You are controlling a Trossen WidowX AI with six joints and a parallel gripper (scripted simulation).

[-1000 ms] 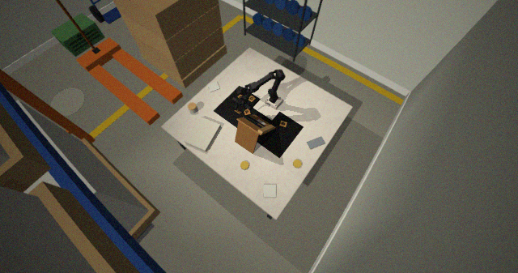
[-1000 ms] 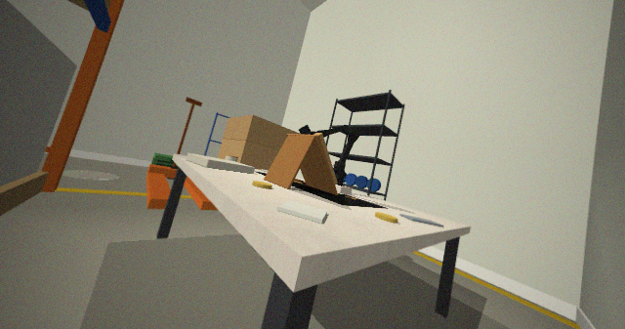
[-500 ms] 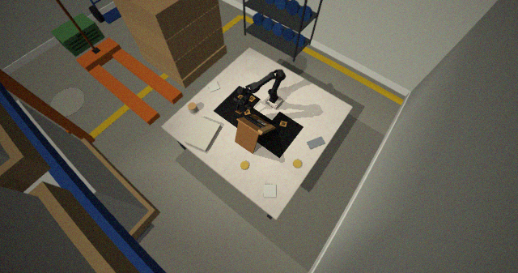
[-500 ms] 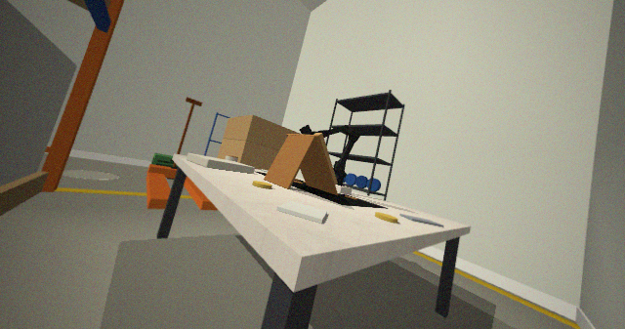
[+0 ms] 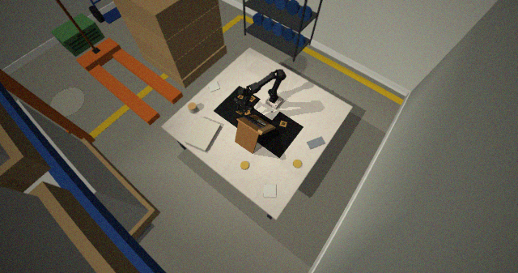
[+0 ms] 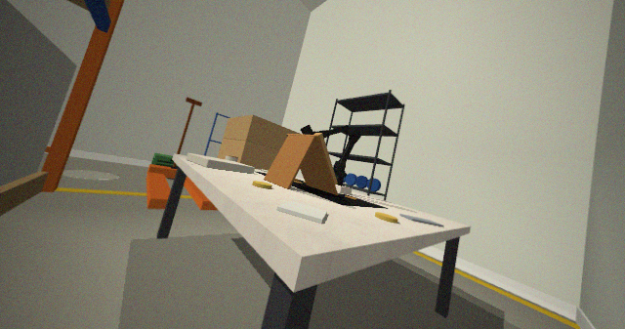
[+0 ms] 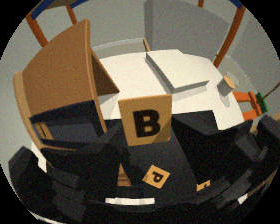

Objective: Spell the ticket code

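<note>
The white ticket is 60 mm behind my gripper tip, 180 mm to the left of it and 80 mm below it. Round my gripper tip: black mat 150 mm behind, 120 mm to the left, 160 mm below; then grey card 190 mm behind, 680 mm to the left, 160 mm below.
</note>
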